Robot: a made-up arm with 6 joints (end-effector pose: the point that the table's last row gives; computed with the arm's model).
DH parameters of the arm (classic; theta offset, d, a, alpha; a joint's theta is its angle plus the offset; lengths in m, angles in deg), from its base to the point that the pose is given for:
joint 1: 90 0.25 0.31 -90
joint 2: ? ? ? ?
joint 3: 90 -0.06 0.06 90
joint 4: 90 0.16 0.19 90
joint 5: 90 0.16 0.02 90
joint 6: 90 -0.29 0.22 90
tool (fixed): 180 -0.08 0 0
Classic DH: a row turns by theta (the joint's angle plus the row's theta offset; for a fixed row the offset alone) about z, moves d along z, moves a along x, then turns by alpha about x.
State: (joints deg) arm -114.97 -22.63 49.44 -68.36 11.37 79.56
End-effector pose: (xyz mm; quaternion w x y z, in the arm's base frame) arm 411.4 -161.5 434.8 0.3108 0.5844 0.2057 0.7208
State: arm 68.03 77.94 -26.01 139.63 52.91 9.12
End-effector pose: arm -215.6 218.5 353.9 0.2059 0.2603 -0.1219 -0.9354
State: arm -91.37 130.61 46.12 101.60 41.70 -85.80
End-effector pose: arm 611.8 286.8 296.6 0.2233 0.5912 -0.6868 -0.3590
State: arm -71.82 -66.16 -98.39 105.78 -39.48 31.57
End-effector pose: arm -25.5 -178.8 125.5 0.1196 0.8858 -0.1748 0.4130
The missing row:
joint 2: -90 0.07 0.23 90
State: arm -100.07 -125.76 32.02 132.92 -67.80 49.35
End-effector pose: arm 18.8 232.9 -221.4 0.3480 0.0020 -0.8765 0.3327
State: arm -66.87 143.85 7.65 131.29 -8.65 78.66
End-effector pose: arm 433.5 340.5 146.5 0.7729 0.2063 0.5997 0.0212
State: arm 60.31 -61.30 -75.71 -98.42 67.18 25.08
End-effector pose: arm -273.7 -170.3 806.4 0.4453 -0.6908 0.2798 0.4962
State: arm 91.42 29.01 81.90 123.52 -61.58 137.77
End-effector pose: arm -478.6 -474.4 363.4 0.1877 -0.6058 -0.0778 -0.7693
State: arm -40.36 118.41 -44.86 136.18 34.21 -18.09
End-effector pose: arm 388.9 355.4 423.4 0.4647 -0.0578 0.8086 0.3562
